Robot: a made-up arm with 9 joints. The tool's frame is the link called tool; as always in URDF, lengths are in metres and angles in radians.
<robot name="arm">
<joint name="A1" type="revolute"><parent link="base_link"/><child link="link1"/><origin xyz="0 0 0.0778" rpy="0 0 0"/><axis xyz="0 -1 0"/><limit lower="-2.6" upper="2.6" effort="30" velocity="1.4"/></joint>
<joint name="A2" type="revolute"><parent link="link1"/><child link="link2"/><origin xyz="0.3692 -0.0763 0.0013" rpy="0 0 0"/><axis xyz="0 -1 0"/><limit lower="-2.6" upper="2.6" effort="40" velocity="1.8"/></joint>
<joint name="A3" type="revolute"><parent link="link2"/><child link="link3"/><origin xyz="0.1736 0.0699 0.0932" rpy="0 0 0"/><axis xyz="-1 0 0"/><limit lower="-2.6" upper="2.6" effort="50" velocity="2"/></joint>
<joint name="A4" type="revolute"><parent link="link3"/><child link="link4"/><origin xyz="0.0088 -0.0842 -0.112" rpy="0 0 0"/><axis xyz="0 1 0"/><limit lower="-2.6" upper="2.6" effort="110" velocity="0.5"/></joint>
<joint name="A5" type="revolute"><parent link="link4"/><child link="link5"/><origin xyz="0.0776 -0.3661 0.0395" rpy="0 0 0"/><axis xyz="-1 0 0"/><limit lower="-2.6" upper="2.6" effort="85" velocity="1.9"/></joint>
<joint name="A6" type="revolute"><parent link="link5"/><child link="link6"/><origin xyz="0.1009 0.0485 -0.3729" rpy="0 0 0"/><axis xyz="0 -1 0"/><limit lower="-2.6" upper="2.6" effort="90" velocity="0.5"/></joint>
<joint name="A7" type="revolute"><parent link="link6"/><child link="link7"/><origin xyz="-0.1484 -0.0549 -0.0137" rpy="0 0 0"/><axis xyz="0 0 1"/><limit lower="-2.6" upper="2.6" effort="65" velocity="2.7"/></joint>
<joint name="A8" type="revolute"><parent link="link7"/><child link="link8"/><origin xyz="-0.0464 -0.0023 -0.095" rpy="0 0 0"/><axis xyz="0 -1 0"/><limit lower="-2.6" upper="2.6" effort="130" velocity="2.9"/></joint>
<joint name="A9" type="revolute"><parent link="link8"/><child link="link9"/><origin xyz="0.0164 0.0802 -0.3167" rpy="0 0 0"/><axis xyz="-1 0 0"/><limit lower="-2.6" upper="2.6" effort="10" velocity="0.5"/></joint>
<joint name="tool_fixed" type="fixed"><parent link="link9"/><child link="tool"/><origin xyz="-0.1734 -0.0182 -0.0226" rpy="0 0 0"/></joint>
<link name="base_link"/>
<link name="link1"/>
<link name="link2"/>
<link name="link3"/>
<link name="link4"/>
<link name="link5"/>
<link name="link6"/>
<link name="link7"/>
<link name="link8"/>
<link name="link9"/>
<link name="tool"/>
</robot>
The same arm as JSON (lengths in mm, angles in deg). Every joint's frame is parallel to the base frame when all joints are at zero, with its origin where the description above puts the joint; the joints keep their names.
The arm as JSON. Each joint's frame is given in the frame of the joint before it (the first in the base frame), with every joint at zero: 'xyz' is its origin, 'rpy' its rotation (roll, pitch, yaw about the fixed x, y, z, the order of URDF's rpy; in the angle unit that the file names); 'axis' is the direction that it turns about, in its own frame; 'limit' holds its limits. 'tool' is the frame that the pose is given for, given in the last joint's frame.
{"units": {"length": "mm", "angle": "deg"}, "joints": [{"name": "A1", "type": "revolute", "origin": {"xyz": [0.0, 0.0, 77.8], "rpy": [0.0, 0.0, 0.0]}, "axis": "-y", "limit": {"lower": -148.97, "upper": 148.97}}, {"name": "A2", "type": "revolute", "origin": {"xyz": [369.2, -76.3, 1.3], "rpy": [0.0, 0.0, 0.0]}, "axis": "-y", "limit": {"lower": -148.97, "upper": 148.97}}, {"name": "A3", "type": "revolute", "origin": {"xyz": [173.6, 69.9, 93.2], "rpy": [0.0, 0.0, 0.0]}, "axis": "-x", "limit": {"lower": -148.97, "upper": 148.97}}, {"name": "A4", "type": "revolute", "origin": {"xyz": [8.8, -84.2, -112.0], "rpy": [0.0, 0.0, 0.0]}, "axis": "+y", "limit": {"lower": -148.97, "upper": 148.97}}, {"name": "A5", "type": "revolute", "origin": {"xyz": [77.6, -366.1, 39.5], "rpy": [0.0, 0.0, 0.0]}, "axis": "-x", "limit": {"lower": -148.97, "upper": 148.97}}, {"name": "A6", "type": "revolute", "origin": {"xyz": [100.9, 48.5, -372.9], "rpy": [0.0, 0.0, 0.0]}, "axis": "-y", "limit": {"lower": -148.97, "upper": 148.97}}, {"name": "A7", "type": "revolute", "origin": {"xyz": [-148.4, -54.9, -13.7], "rpy": [0.0, 0.0, 0.0]}, "axis": "+z", "limit": {"lower": -148.97, "upper": 148.97}}, {"name": "A8", "type": "revolute", "origin": {"xyz": [-46.4, -2.3, -95.0], "rpy": [0.0, 0.0, 0.0]}, "axis": "-y", "limit": {"lower": -148.97, "upper": 148.97}}, {"name": "A9", "type": "revolute", "origin": {"xyz": [16.4, 80.2, -316.7], "rpy": [0.0, 0.0, 0.0]}, "axis": "-x", "limit": {"lower": -148.97, "upper": 148.97}}], "tool": {"origin": {"xyz": [-173.4, -18.2, -22.6], "rpy": [0.0, 0.0, 0.0]}}}
